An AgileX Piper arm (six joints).
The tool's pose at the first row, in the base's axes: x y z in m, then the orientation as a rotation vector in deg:
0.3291 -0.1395 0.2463 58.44 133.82 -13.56
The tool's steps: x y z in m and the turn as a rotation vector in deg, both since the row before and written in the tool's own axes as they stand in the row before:
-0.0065 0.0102 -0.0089 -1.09 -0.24 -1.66
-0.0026 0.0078 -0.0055 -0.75 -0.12 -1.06
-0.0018 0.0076 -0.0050 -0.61 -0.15 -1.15
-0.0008 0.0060 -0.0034 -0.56 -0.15 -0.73
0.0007 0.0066 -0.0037 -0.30 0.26 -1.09
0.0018 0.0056 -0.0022 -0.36 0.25 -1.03
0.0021 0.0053 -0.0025 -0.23 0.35 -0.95
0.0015 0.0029 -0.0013 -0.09 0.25 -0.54
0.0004 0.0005 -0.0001 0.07 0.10 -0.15
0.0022 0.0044 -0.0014 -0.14 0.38 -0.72
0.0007 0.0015 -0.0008 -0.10 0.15 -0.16
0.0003 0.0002 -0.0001 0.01 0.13 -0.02
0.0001 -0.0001 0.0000 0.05 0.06 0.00
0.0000 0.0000 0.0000 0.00 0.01 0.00
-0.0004 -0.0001 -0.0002 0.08 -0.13 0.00
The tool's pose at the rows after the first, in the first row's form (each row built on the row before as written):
0.3361 -0.1331 0.2579 55.93 134.40 -13.02
0.3405 -0.1271 0.2644 54.31 134.78 -12.59
0.3444 -0.1208 0.2700 52.64 135.18 -12.38
0.3472 -0.1156 0.2736 51.48 135.36 -12.06
0.3493 -0.1089 0.2766 50.15 136.11 -12.03
0.3507 -0.1029 0.2776 48.85 136.80 -11.91
0.3515 -0.0968 0.2787 47.73 137.55 -11.87
0.3517 -0.0933 0.2790 47.12 138.02 -11.88
0.3517 -0.0927 0.2789 47.00 138.19 -11.99
0.3523 -0.0876 0.2790 46.19 138.86 -11.96
0.3524 -0.0858 0.2793 46.00 139.06 -11.85
0.3523 -0.0855 0.2792 46.02 139.19 -11.82
0.3522 -0.0855 0.2791 46.06 139.25 -11.86
0.3522 -0.0855 0.2791 46.06 139.26 -11.86
0.3523 -0.0857 0.2795 46.06 139.14 -12.00

